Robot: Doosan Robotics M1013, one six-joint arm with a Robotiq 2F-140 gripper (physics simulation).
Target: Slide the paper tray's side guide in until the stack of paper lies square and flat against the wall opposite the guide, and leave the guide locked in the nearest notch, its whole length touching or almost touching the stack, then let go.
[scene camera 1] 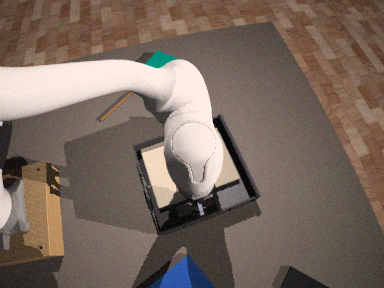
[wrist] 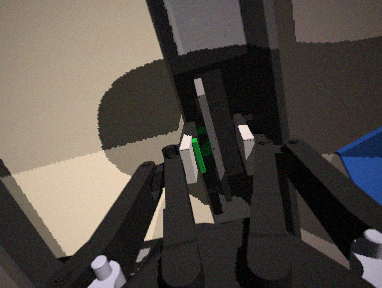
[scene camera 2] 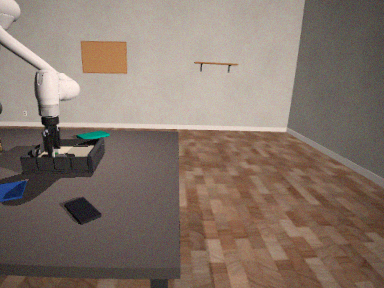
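Pixels of known places: gripper, fingertip midpoint: (wrist: 216, 131); arm's base at its link origin: (scene camera 1: 4, 212).
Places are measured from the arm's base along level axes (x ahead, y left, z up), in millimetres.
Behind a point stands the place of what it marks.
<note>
The dark paper tray (scene camera 1: 240, 161) {x 794, y -121, z 7 mm} (scene camera 2: 60, 164) {x 659, y -238, z -38 mm} (wrist: 278, 75) {x 660, y -239, z -1 mm} holds a cream stack of paper (scene camera 1: 155, 170) {x 531, y -31, z -41 mm} (wrist: 65, 200) {x 586, y 2, z -41 mm}. The side guide (scene camera 1: 227, 185) {x 739, y -160, z -63 mm} (wrist: 164, 30) is a dark bar along the stack's near edge in scene camera 1, and the stack looks close against it in the wrist view. My gripper (scene camera 1: 200, 207) {x 612, y -185, z -55 mm} (scene camera 2: 51, 150) (wrist: 216, 131) {x 612, y -185, z -55 mm} points down into the tray at the guide. Its fingers are partly open around a thin grey upright piece (wrist: 212, 135) {x 628, y -182, z -5 mm} and touch neither side firmly. A green strip (wrist: 198, 156) {x 614, y -166, z -3 mm} shows beside the left fingertip. The arm hides part of the far wall and stack.
A blue object (scene camera 1: 185, 275) {x 503, y -376, z -76 mm} (scene camera 2: 12, 191) {x 525, y -420, z -76 mm} (wrist: 362, 167) {x 507, y -346, z -77 mm} lies near the tray's front. A dark flat block (scene camera 1: 300, 280) {x 828, y -536, z -77 mm} (scene camera 2: 82, 210) {x 840, y -578, z -77 mm} lies farther right. A teal object (scene camera 1: 162, 59) {x 715, y 455, z -67 mm} (scene camera 2: 93, 135) {x 681, y 378, z -67 mm} and a wooden stick (scene camera 1: 116, 106) {x 464, y 300, z -79 mm} lie behind the tray. A wooden box (scene camera 1: 55, 215) {x 159, y -57, z -45 mm} stands left.
</note>
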